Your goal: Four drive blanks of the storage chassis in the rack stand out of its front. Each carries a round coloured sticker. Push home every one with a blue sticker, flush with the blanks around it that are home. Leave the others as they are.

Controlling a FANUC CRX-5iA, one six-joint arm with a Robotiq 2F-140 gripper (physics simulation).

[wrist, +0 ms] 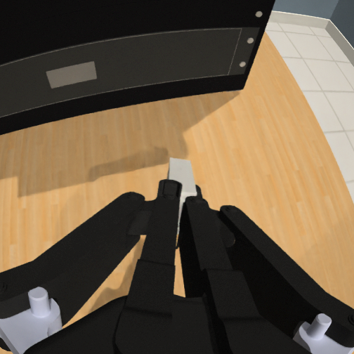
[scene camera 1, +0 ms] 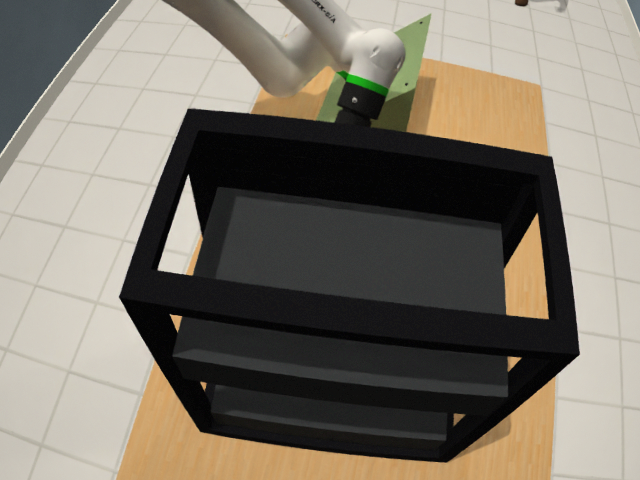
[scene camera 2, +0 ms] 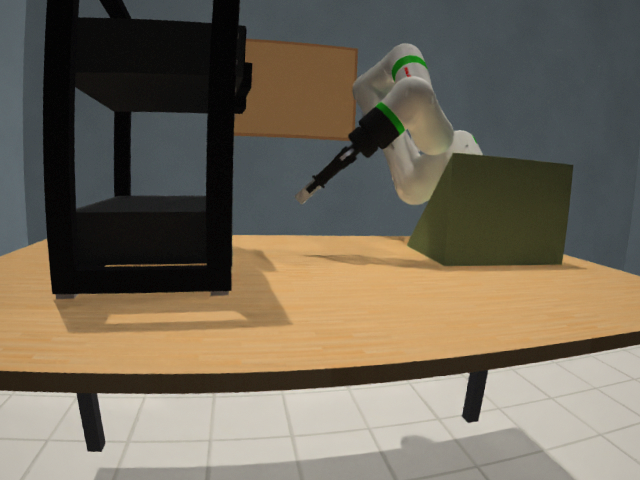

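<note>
The black rack (scene camera 1: pixel 330 310) (scene camera 2: pixel 219 165) (wrist: pixel 200 95) stands on the table. The dark storage chassis (scene camera 1: pixel 361 253) (scene camera 2: pixel 144 46) sits in its upper part. Dark front parts (scene camera 2: pixel 244 87) stand out past the rack's front post in scene camera 2; I cannot tell single blanks there. No drive blanks or coloured stickers can be made out in any view. My gripper (scene camera 2: pixel 302 196) (wrist: pixel 177 175) is shut and empty, its light grey tips together. It hangs in the air before the rack's front, apart from it and lower than the chassis. In scene camera 1 the rack hides the fingers.
A dark lower unit (scene camera 2: pixel 142 235) (wrist: pixel 150 60) with a pale label (wrist: pixel 71 75) sits in the rack's bottom. A green wedge-shaped block (scene camera 1: pixel 413 62) (scene camera 2: pixel 506 211) stands on the wooden table (scene camera 1: pixel 491 113) (scene camera 2: pixel 361 320) (wrist: pixel 240 150), near the arm. A brown board hangs on the wall.
</note>
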